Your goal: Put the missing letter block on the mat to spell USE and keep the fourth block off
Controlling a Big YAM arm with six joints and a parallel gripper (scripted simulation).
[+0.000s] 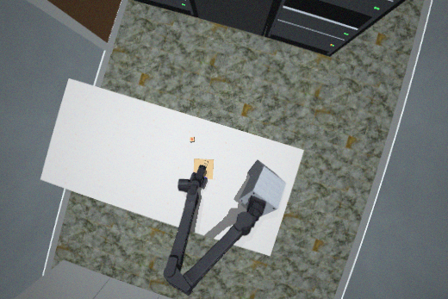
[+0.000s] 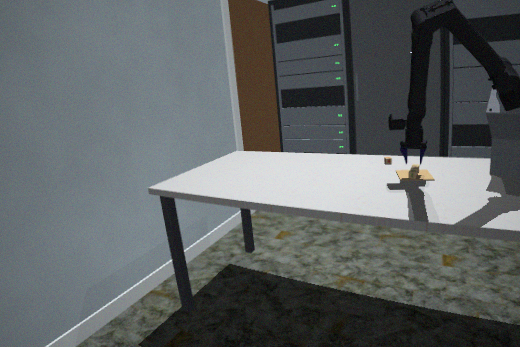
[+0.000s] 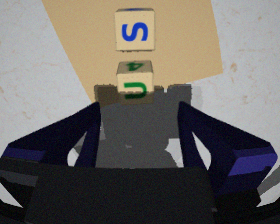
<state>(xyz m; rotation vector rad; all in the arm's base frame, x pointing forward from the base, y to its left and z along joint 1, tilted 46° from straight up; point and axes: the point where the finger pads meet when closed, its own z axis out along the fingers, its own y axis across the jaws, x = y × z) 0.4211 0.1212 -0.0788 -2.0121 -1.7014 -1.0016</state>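
The block lies 5 cm below my hand.
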